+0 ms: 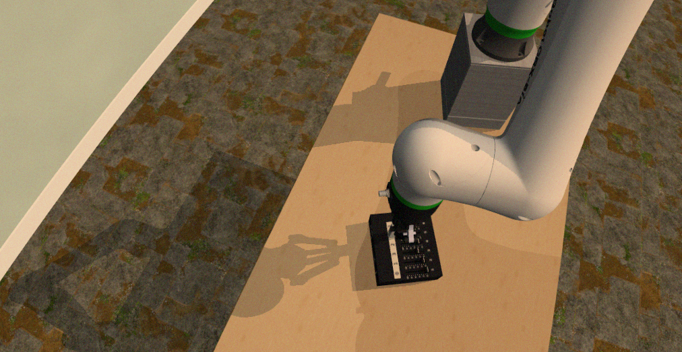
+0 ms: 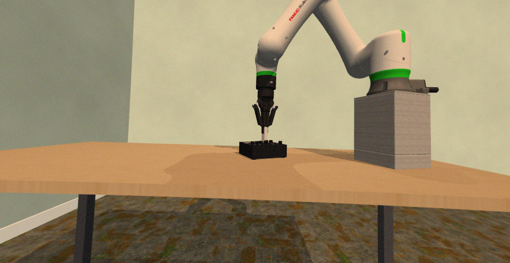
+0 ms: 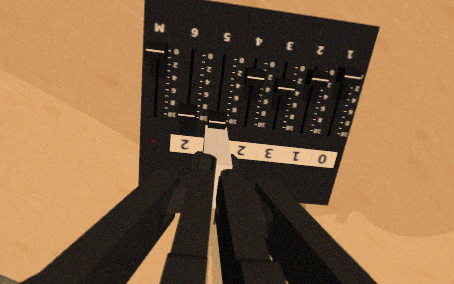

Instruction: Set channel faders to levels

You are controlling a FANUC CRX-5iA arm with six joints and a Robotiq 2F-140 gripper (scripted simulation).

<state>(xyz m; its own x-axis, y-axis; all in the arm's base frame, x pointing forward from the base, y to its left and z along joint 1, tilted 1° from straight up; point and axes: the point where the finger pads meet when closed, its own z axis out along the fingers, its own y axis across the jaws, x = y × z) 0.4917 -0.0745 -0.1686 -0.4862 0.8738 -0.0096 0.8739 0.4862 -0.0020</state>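
Right now my hand is 30 mm past the channel 6 cap, 10 mm to the right of it and 30 mm above it. From my hand the other things lie so: channel 5 cap 10 mm behind, 20 mm to the left, 30 mm below; then channel 3 fader cap 20 mm ahead, 60 mm to the left, 30 mm below; then channel 4 cap 10 mm behind, 60 mm to the left, 30 mm below.
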